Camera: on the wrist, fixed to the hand. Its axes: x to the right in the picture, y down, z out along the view.
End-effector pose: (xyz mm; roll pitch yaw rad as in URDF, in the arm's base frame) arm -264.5 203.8 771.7 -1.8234 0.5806 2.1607
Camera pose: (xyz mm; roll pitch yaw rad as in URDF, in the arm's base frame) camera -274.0 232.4 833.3 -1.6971 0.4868 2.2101
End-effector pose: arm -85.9 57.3 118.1 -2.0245 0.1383 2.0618
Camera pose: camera -90.8 54.6 186.4 -1.9174 0.0555 2.1233
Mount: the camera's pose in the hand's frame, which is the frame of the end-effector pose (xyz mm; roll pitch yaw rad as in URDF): -9.5 -63.3 -24.6 0.1021 -0.0190 -0.1012
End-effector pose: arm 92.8 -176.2 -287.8 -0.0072 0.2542 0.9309
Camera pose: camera 134.6 -226.3 -308.8 0.0689 0.2332 0.8270
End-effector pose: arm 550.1 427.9 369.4 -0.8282 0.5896 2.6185
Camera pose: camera 572.9 485.1 399.6 -0.7592 0.5013 2.5565
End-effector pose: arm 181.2 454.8 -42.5 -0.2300 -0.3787 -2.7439
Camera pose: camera 160.1 518.8 -54.9 -0.0888 -0.4184 -2.8470
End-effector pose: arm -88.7 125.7 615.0 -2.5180 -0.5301 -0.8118
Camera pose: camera -87.3 178.0 659.3 -2.4749 -0.5711 -0.7009
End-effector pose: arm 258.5 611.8 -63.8 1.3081 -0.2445 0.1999
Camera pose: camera 264.0 620.4 -131.6 1.4181 -0.1515 0.1548
